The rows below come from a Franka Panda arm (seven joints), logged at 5 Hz.
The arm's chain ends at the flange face. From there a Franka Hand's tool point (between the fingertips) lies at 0.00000 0.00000 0.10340 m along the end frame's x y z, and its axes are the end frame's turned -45 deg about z.
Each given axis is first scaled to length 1.
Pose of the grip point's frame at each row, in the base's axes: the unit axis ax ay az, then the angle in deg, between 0 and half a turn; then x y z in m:
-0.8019, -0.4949, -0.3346, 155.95, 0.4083, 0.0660, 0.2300
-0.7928, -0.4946, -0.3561, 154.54, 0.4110, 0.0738, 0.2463
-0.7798, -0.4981, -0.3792, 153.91, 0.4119, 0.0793, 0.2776
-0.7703, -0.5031, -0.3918, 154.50, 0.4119, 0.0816, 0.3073
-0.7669, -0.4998, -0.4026, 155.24, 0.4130, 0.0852, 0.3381
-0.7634, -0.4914, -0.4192, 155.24, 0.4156, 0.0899, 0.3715
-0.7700, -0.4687, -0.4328, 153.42, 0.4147, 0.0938, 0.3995
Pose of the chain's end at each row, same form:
-0.9596, -0.1551, -0.2348, 142.95, 0.3761, -0.0006, 0.3023
-0.9548, -0.1591, -0.2512, 140.67, 0.3774, 0.0039, 0.3147
-0.9474, -0.1682, -0.2721, 139.04, 0.3765, 0.0068, 0.3422
-0.9415, -0.1770, -0.2867, 139.01, 0.3749, 0.0085, 0.3704
-0.9377, -0.1754, -0.3001, 139.20, 0.3737, 0.0123, 0.4000
-0.9333, -0.1691, -0.3169, 138.44, 0.3737, 0.0162, 0.4307
-0.9346, -0.1452, -0.3247, 136.13, 0.3711, 0.0184, 0.4553

